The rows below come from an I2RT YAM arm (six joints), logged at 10 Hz.
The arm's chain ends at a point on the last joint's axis. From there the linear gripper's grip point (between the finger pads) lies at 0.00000 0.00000 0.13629 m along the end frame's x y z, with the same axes.
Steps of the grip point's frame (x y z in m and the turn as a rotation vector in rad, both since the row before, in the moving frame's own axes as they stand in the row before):
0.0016 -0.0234 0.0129 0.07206 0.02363 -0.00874
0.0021 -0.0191 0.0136 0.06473 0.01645 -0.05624
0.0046 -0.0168 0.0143 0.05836 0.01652 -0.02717
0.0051 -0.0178 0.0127 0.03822 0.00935 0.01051
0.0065 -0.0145 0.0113 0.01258 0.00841 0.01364
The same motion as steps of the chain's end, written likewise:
-0.0016 -0.0136 0.0133 0.07206 0.02363 -0.00874
0.0001 -0.0102 0.0139 0.06473 0.01645 -0.05624
0.0025 -0.0088 0.0146 0.05836 0.01652 -0.02717
0.0038 -0.0126 0.0128 0.03822 0.00935 0.01051
0.0053 -0.0128 0.0113 0.01258 0.00841 0.01364

